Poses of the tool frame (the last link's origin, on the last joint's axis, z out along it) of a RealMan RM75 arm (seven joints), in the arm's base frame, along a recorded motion.
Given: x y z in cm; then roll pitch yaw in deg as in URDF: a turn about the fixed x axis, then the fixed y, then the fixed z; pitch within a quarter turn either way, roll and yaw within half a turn.
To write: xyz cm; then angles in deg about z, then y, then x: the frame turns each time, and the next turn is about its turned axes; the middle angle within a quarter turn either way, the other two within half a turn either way. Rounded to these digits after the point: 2 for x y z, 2 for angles.
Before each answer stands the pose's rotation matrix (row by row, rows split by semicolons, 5 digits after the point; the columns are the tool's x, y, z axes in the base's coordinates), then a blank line. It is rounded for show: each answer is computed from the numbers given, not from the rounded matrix.
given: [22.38 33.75 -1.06 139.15 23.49 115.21]
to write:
-0.39064 0.57333 0.72020; 0.82978 0.55807 0.00581; -0.39859 0.59988 -0.69374

[22.38 33.75 -1.06 115.21 23.49 139.15]
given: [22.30 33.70 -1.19 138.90 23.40 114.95]
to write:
-0.38713 0.57311 0.72227; 0.83211 0.55458 0.00595; -0.39715 0.60331 -0.69159

[22.30 33.70 -1.19 114.95 23.40 138.90]
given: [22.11 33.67 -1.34 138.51 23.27 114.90]
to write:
-0.38679 0.56924 0.72550; 0.83326 0.55278 0.01051; -0.39506 0.60860 -0.68814

[22.11 33.67 -1.34 114.90 23.27 138.51]
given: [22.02 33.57 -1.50 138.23 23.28 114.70]
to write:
-0.38385 0.56757 0.72837; 0.83454 0.55084 0.01056; -0.39522 0.61191 -0.68510

[22.02 33.57 -1.50 114.70 23.28 138.23]
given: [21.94 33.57 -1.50 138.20 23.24 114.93]
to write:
-0.38731 0.56516 0.72842; 0.83324 0.55272 0.01421; -0.39458 0.61245 -0.68499

[21.94 33.57 -1.50 114.93 23.24 138.20]
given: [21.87 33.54 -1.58 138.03 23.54 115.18]
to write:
-0.39006 0.55921 0.73153; 0.82966 0.55804 0.01580; -0.39939 0.61309 -0.68162

[21.87 33.54 -1.58 115.18 23.54 138.03]
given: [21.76 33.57 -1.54 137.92 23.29 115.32]
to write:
-0.39282 0.55759 0.73129; 0.83028 0.55694 0.02135; -0.39539 0.61556 -0.68173

[21.76 33.57 -1.54 115.32 23.29 137.92]
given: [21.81 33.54 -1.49 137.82 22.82 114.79]
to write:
-0.38647 0.56356 0.73009; 0.83679 0.54713 0.02062; -0.38784 0.61891 -0.68304

[21.81 33.54 -1.49 114.79 22.82 137.82]
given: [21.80 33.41 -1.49 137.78 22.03 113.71]
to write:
-0.37275 0.57671 0.72696; 0.84874 0.52857 0.01587; -0.37509 0.62292 -0.68650

[21.80 33.41 -1.49 113.71 22.03 137.78]
